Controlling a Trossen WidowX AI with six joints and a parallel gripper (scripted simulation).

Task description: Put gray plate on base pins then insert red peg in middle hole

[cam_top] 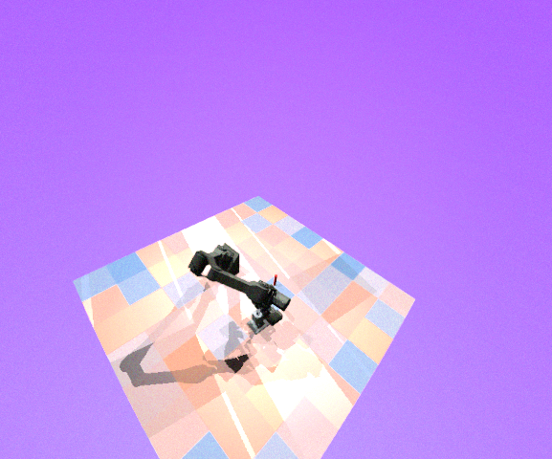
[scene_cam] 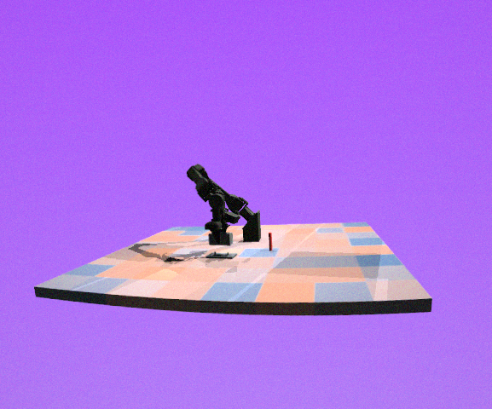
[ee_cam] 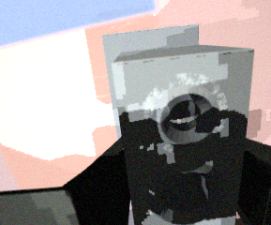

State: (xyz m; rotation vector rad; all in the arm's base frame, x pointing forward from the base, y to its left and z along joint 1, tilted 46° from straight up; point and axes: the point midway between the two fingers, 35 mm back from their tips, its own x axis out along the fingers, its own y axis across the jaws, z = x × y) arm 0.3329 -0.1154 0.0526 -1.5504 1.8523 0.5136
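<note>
Now: the red peg 21 cm to the left of my gripper tip, 8 cm behind it and 2 cm below it. From my gripper tip the other things lie so: gray plate: 3 cm above.
</note>
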